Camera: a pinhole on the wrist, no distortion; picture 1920 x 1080 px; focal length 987.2 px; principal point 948.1 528.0 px. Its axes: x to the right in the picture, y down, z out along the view. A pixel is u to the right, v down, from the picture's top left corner.
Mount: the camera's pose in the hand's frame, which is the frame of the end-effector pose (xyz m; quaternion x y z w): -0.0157 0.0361 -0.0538 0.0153 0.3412 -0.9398 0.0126
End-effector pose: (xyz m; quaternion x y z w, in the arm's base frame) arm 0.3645 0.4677 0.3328 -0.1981 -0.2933 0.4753 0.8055
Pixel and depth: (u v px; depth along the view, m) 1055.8 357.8 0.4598
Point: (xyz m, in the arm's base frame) 0.2346 0.3197 0.6901
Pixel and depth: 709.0 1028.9 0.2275
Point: 0.4753 0.4110 0.4985
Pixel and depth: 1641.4 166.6 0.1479
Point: 0.2701 0.3529 0.3764
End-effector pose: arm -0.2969 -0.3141 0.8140 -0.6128 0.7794 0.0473 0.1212
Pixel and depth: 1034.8 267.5 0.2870
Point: -0.1708 -0.2422 0.6263
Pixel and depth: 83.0 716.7 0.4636
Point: -0.0339 -0.6978 0.4922
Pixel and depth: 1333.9 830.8 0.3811
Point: 0.0508 -0.1936 0.7254
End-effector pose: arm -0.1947 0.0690 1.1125 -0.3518 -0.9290 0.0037 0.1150
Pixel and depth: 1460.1 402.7 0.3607
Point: -0.2004 -0.1737 0.8435
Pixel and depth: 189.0 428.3 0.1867
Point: -0.3513 0.1070 1.0405
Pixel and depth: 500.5 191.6 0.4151
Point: -0.4665 0.1102 0.8040
